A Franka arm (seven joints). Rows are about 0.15 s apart.
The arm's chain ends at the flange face. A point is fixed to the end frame.
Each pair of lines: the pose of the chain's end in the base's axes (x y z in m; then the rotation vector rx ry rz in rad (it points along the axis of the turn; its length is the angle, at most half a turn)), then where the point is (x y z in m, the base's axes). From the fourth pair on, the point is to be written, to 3 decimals.
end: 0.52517 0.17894 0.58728 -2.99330 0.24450 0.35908
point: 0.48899 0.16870 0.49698
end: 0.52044 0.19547 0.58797 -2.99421 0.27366 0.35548
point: 0.48417 0.18543 0.49768
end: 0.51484 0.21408 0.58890 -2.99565 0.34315 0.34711
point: 0.47834 0.20448 0.49866
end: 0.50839 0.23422 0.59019 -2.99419 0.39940 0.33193
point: 0.472 0.225 0.500
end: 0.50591 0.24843 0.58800 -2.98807 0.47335 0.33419
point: 0.469 0.240 0.498
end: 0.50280 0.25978 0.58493 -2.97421 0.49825 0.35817
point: 0.464 0.253 0.495
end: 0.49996 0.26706 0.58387 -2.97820 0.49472 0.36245
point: 0.461 0.260 0.494
